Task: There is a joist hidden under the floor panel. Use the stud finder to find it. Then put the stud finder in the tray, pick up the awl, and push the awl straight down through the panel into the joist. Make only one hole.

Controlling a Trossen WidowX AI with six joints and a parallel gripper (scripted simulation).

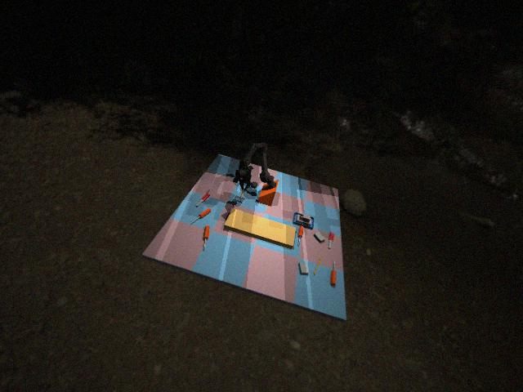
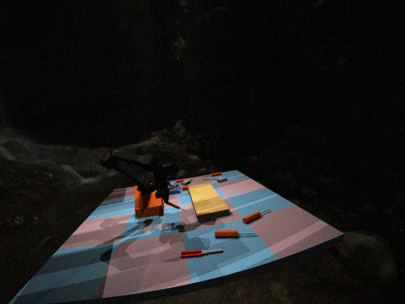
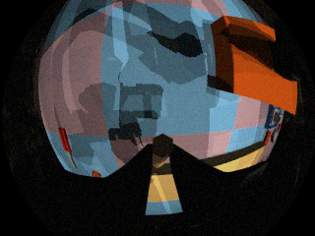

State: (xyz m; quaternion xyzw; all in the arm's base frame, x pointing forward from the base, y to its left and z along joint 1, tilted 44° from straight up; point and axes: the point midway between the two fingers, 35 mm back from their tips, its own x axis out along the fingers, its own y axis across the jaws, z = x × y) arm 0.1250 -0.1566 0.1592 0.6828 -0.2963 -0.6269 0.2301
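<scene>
Right now my gripper tip is 50 mm short of the awl and 30 mm above it. Round my gripper tip: blue tray: 540 mm to the left, 110 mm below, 50 mm ahead; then stud finder: 520 mm to the left, 70 mm below, 50 mm ahead.
</scene>
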